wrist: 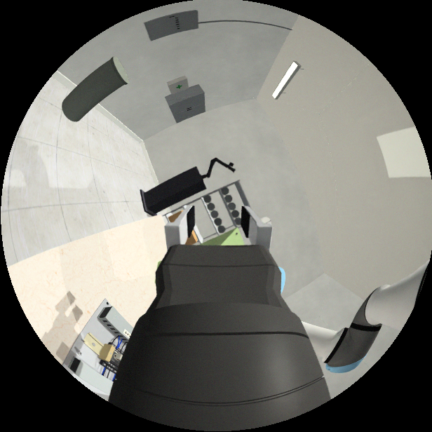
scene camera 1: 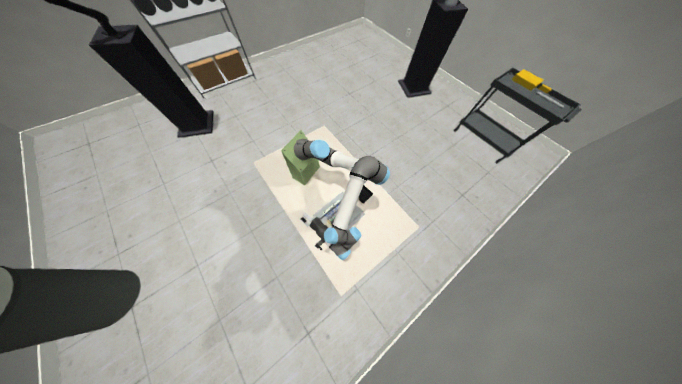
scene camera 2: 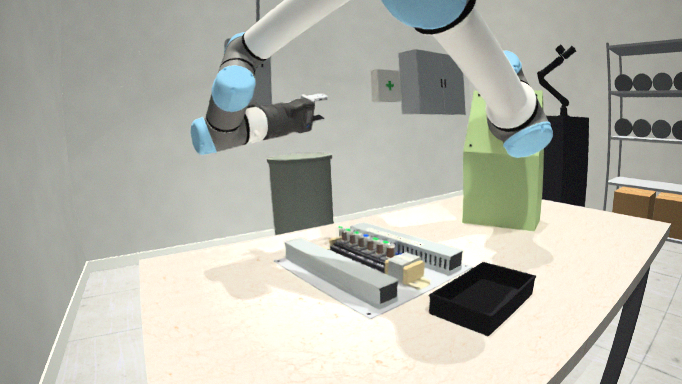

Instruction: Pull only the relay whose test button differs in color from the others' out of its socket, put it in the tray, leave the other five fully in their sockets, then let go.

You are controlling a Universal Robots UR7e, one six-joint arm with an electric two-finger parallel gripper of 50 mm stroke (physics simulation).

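Observation:
My gripper is open and empty. It points sideways, high above the table and away from the relays. In the scene camera 2 view, a row of relays stands in sockets on a grey panel. The relay with the blue test button is in the middle part of the row, fourth from the far left end; the others show green buttons. It stands upright in line with its neighbours. The black tray lies on the table beside the panel, with no relay visible in it.
Two grey slotted ducts flank the relay row. A beige-and-grey block sits at its near end. The green pedestal carries the arm's base on the table. A dark bin stands behind the table.

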